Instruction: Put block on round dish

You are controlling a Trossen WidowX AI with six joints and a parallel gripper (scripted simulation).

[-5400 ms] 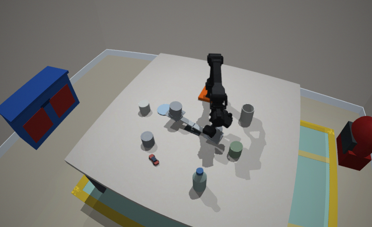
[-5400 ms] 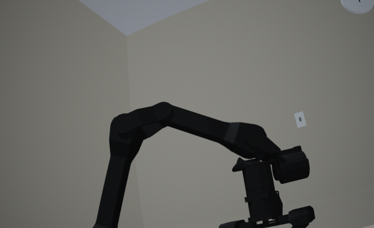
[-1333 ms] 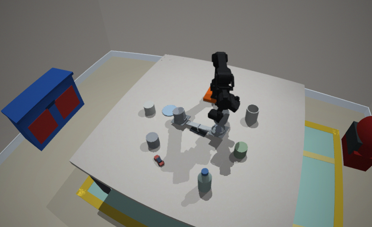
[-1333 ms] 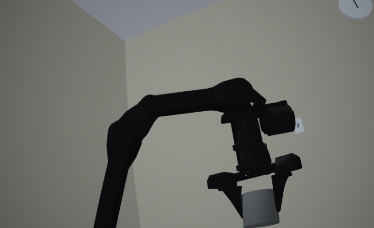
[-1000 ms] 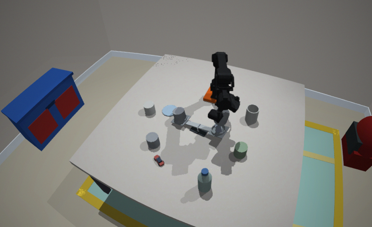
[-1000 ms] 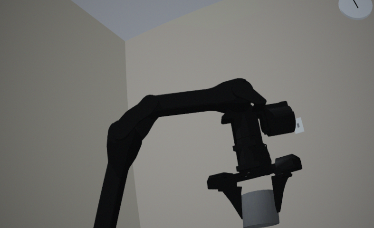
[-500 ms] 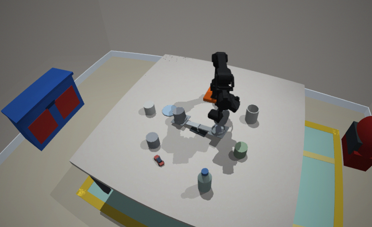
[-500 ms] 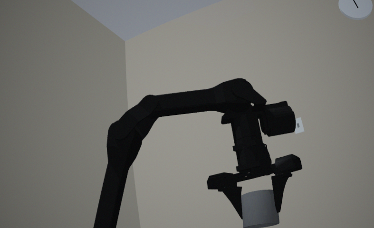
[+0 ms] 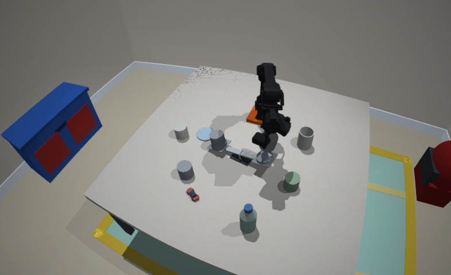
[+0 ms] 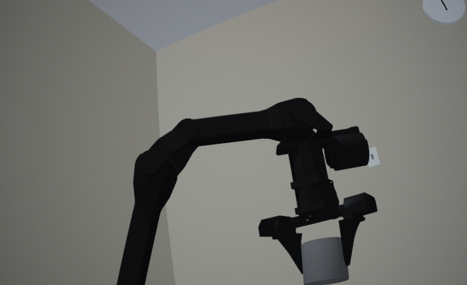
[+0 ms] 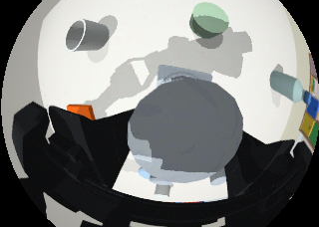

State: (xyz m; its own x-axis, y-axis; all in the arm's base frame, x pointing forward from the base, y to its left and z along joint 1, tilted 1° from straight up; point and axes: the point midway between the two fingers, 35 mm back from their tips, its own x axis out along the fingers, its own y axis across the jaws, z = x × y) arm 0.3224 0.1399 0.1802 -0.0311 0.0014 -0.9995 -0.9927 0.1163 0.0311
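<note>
My gripper tip is now 8 cm above the grey block and 1 cm to the left of it. Round my gripper tip: bottle (32 cm ahead, 6 cm below, 5 cm to the left); toy car (27 cm ahead, 24 cm to the right, 16 cm below); green cylinder (13 cm to the left, 13 cm below, 5 cm ahead).
</note>
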